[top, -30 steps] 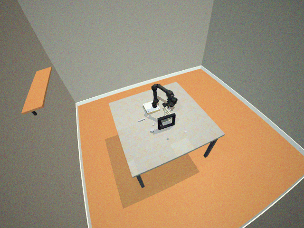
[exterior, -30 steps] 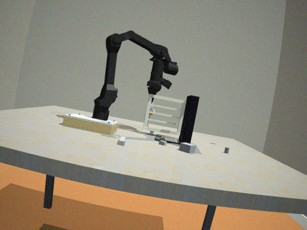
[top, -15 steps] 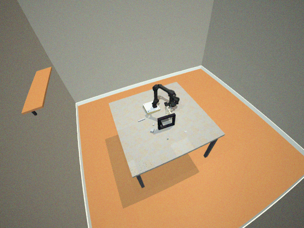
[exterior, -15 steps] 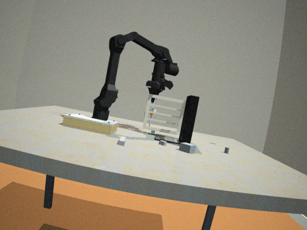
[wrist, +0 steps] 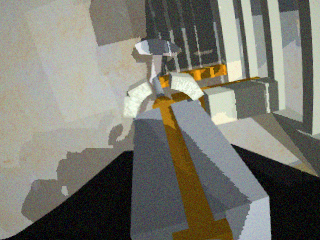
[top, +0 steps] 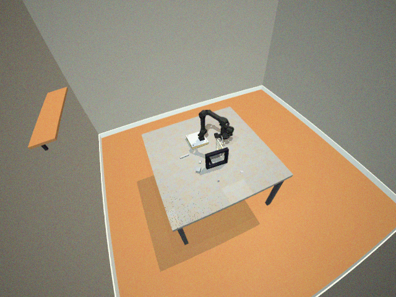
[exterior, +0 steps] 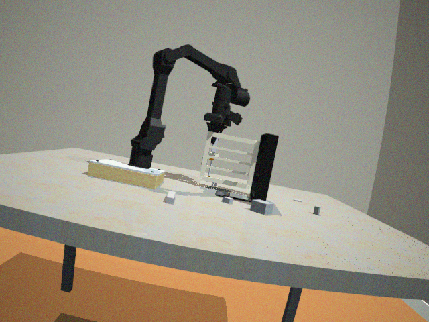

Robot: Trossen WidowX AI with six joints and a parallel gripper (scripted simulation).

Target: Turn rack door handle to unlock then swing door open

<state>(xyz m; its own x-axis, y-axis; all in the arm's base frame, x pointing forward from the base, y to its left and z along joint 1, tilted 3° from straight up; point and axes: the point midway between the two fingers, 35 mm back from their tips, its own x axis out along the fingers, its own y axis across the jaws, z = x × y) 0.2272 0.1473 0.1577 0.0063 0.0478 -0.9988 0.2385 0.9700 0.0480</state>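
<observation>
Right now the upright handle is 30 mm below my gripper tip and 10 mm ahead of it.
</observation>
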